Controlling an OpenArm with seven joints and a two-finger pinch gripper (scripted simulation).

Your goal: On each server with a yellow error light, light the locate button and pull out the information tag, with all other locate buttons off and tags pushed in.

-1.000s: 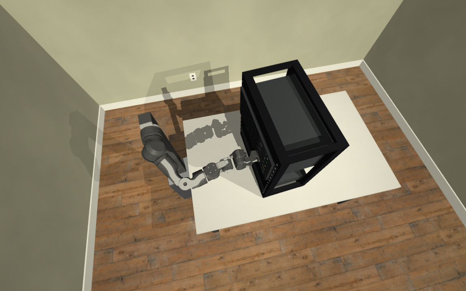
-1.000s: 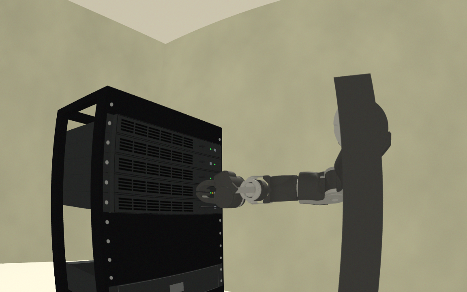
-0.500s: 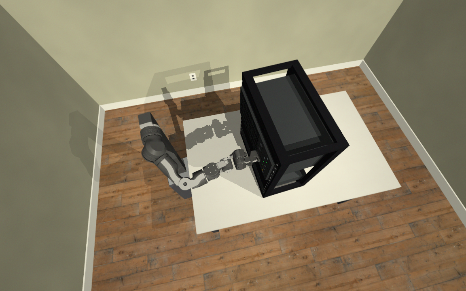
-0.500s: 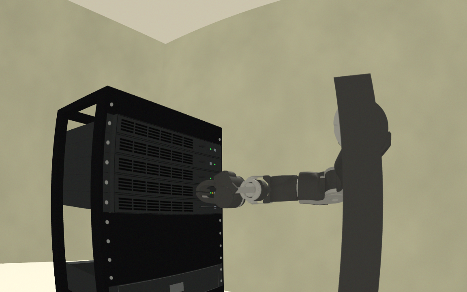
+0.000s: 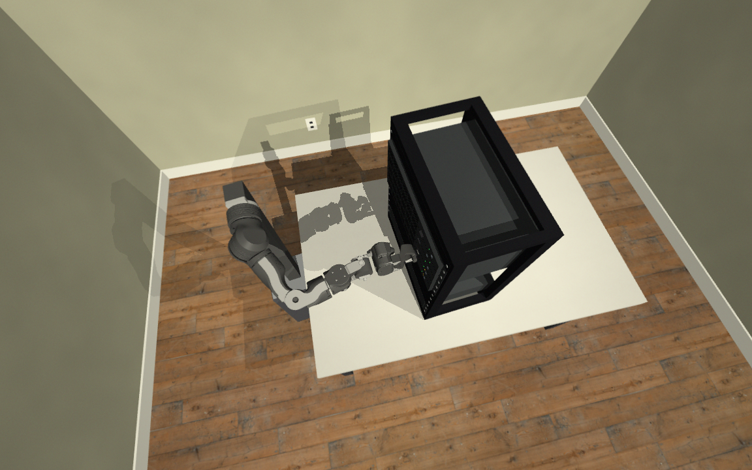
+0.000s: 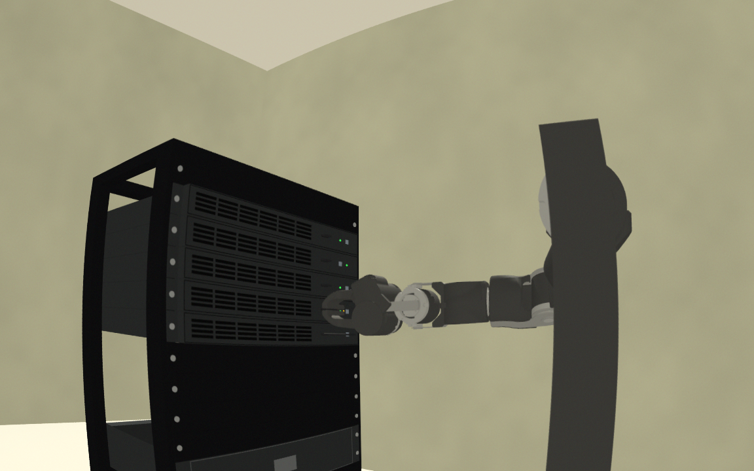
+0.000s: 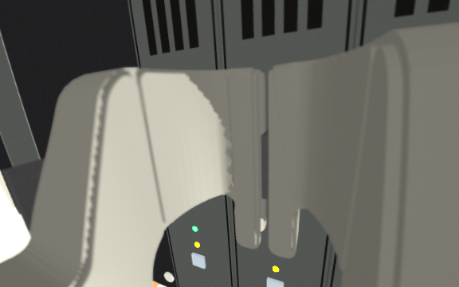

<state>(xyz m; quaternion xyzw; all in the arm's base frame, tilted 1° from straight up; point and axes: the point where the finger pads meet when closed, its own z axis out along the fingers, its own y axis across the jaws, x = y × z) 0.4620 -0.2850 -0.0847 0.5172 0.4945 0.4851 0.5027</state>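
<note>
Right now my hand is 40 mm above the pale information tag.
</note>
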